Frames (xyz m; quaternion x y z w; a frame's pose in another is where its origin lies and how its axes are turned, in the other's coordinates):
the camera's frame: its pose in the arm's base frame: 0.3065 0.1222 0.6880 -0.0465 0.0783 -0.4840 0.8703
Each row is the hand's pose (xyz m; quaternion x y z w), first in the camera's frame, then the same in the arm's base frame.
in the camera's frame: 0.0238 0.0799 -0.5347 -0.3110 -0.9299 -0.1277 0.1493
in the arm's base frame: 0.2886 0.1413 0.1475 -0.7377 -0.6530 -0.1158 0.1265
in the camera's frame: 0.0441 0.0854 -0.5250 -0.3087 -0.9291 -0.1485 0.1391
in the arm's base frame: 0.3055 0.1270 0.1543 -0.7365 -0.6552 -0.1292 0.1076
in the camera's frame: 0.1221 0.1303 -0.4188 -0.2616 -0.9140 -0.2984 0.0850
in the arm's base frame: 0.4028 0.0850 0.2446 0.6973 0.6760 0.2378 0.0110
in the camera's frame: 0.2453 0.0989 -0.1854 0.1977 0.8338 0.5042 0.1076
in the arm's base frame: 0.4828 -0.0351 0.4678 0.6101 0.6618 0.3325 0.2816
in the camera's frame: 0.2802 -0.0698 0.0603 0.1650 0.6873 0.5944 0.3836
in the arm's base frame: 0.4046 -0.1524 0.7327 0.5049 0.5760 0.2868 0.5754
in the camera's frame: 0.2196 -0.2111 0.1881 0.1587 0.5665 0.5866 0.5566
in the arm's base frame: 0.2783 -0.1747 0.8860 0.4324 0.4871 0.2024 0.7314
